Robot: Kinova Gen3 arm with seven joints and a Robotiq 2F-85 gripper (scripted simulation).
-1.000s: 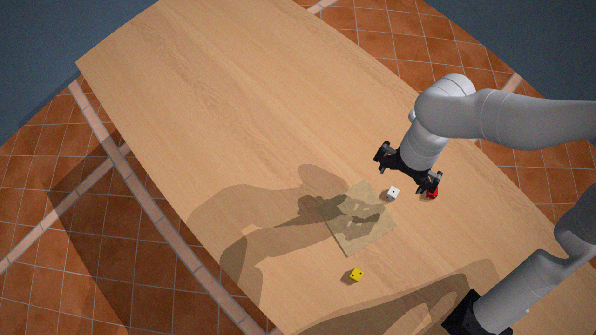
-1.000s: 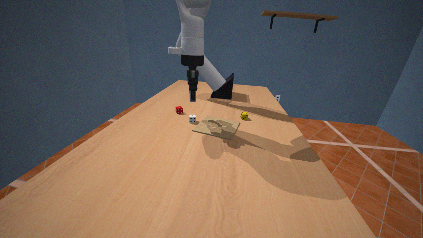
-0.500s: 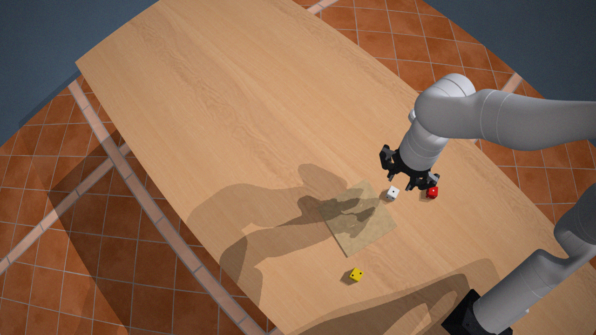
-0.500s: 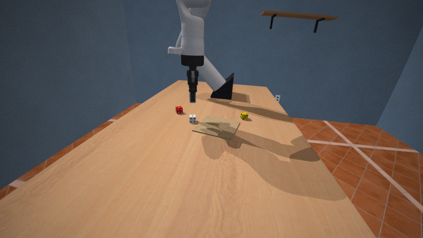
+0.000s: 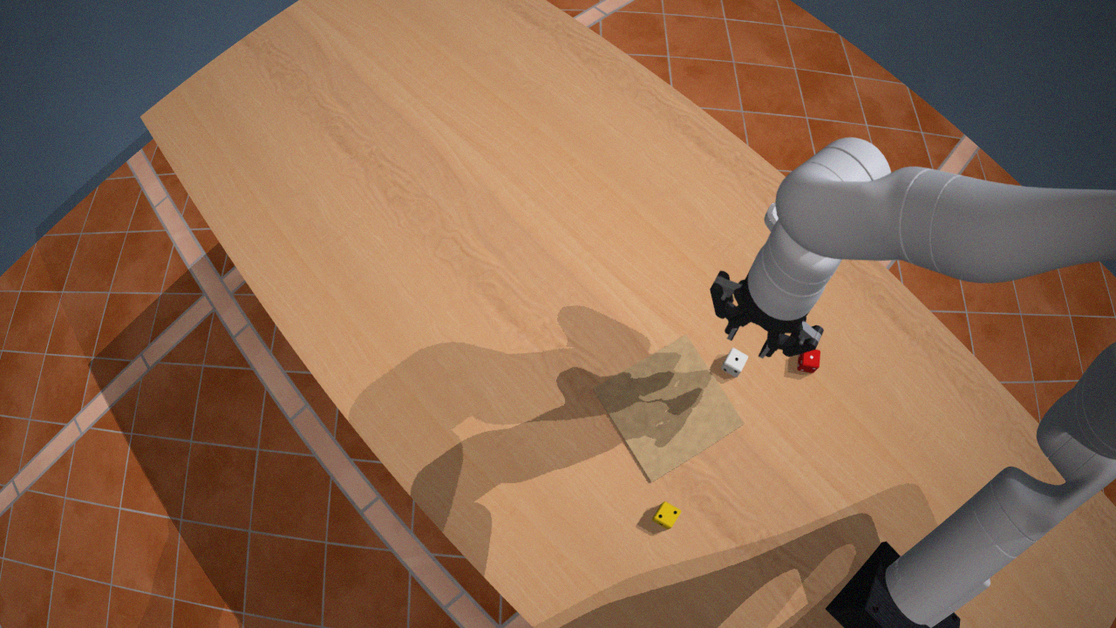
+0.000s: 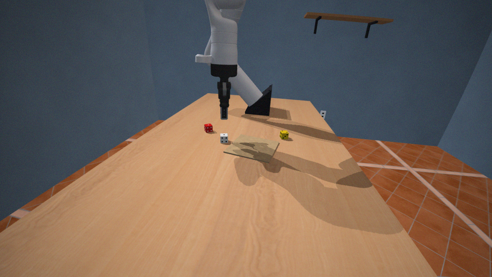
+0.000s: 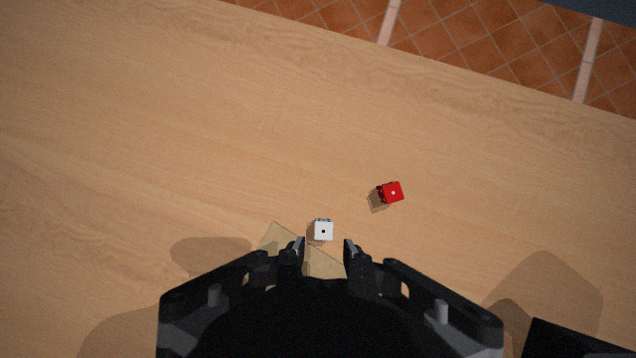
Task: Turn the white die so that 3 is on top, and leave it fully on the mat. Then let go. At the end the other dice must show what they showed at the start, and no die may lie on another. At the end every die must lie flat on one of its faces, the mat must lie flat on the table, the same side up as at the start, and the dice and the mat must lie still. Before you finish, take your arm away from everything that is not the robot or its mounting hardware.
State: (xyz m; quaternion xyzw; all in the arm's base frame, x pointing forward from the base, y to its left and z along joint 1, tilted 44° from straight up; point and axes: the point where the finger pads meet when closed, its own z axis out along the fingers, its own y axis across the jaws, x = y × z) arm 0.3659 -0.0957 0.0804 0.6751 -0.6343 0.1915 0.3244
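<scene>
My hand is 9 cm above the white die. From my hand the other things lie so: tan mat 10 cm to the left, 10 cm below, 3 cm ahead; yellow die 21 cm to the left, 9 cm below, 5 cm behind; red die 9 cm below, 8 cm behind, 7 cm to the right.
</scene>
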